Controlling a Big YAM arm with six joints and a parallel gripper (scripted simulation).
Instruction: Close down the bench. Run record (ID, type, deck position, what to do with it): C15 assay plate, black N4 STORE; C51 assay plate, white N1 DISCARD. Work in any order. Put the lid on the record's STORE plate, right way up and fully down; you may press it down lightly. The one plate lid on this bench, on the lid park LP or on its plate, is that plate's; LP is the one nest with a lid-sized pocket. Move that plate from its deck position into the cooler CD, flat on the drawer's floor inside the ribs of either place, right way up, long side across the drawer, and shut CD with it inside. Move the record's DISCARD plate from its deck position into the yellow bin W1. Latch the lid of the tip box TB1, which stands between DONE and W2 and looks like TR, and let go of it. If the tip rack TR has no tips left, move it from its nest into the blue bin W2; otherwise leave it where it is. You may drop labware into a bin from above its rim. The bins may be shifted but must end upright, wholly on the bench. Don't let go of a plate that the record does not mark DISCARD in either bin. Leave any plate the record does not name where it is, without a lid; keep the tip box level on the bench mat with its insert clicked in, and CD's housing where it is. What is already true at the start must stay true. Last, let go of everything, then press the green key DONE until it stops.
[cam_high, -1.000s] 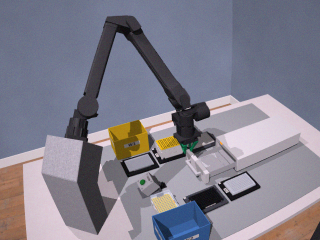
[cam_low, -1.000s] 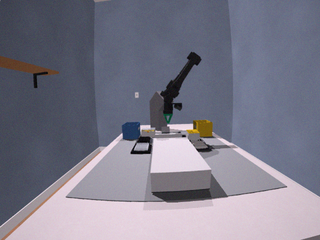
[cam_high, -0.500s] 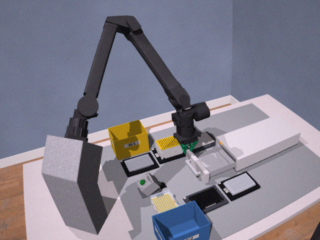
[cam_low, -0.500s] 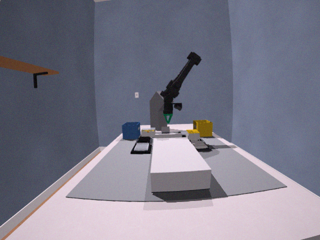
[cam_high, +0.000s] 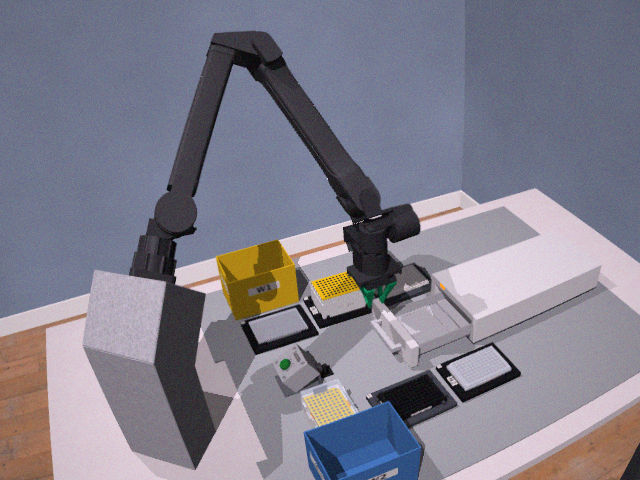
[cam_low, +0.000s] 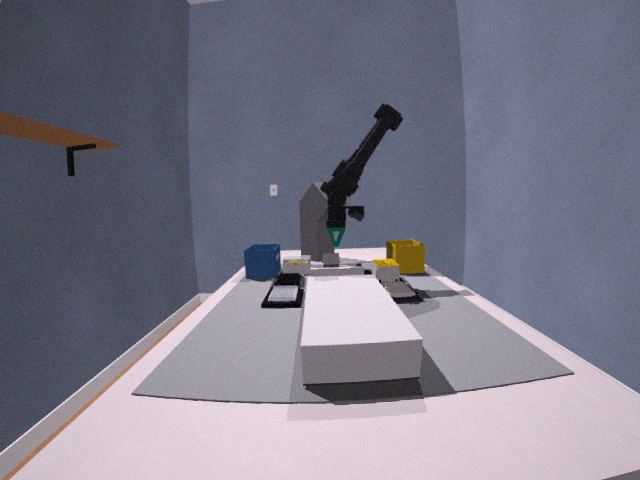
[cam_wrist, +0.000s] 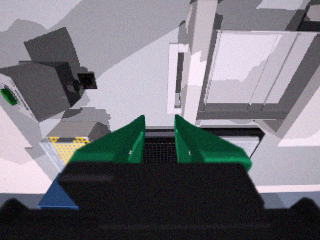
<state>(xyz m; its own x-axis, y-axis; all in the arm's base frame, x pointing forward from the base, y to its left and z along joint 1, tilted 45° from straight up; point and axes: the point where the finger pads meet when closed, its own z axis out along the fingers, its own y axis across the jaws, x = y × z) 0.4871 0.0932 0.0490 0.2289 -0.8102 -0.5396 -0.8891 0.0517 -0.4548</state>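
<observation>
The clear plate lid is 22 cm behind my hand, 12 cm to the left of it and 13 cm below it. Round my hand: black plate (4 cm ahead, 18 cm to the right, 13 cm below); then tip rack TR (6 cm behind, 18 cm to the left, 10 cm below); then cooler drawer (17 cm ahead, 4 cm to the left, 13 cm below).
</observation>
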